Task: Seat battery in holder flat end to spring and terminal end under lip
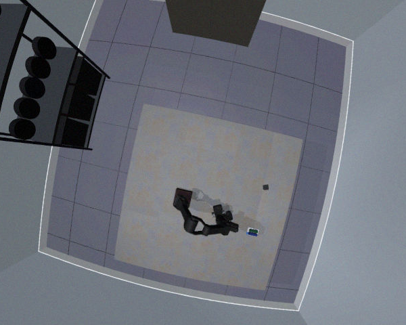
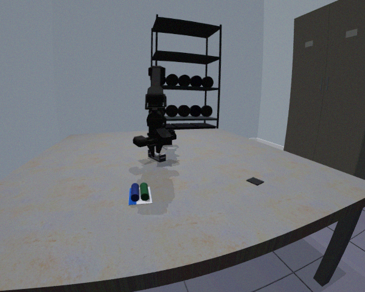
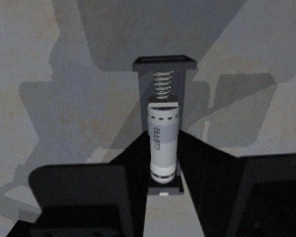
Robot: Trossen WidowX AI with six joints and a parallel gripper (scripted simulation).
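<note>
My gripper tip is now 10 mm below the white battery. From my gripper tip the other things lie so: dark flat square (320 mm ahead, 290 mm to the left, 10 mm below).
</note>
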